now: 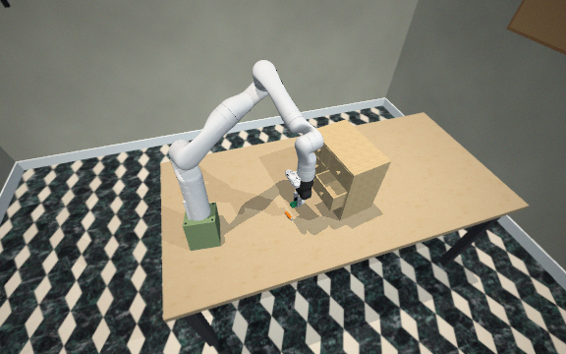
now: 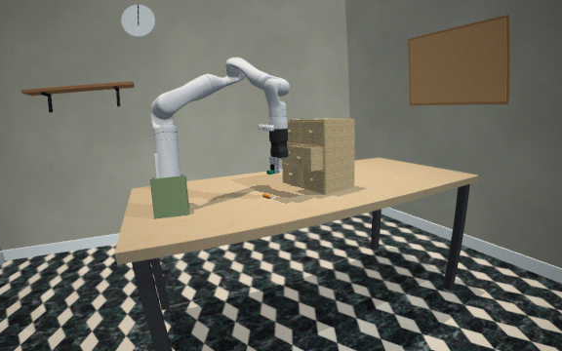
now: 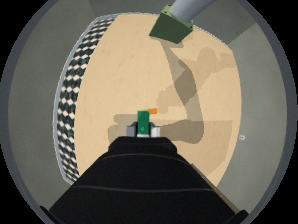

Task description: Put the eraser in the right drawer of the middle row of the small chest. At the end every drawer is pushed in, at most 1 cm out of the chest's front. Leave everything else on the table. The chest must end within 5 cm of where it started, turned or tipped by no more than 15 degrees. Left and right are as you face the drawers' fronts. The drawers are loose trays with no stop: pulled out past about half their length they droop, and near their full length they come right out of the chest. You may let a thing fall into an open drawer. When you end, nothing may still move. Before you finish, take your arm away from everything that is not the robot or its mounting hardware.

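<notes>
My gripper is now 11 cm above the small orange object, 3 cm past it and 1 cm to the right of it. From my hand the other things lie so: green eraser: 1 cm below, 1 cm ahead.
</notes>
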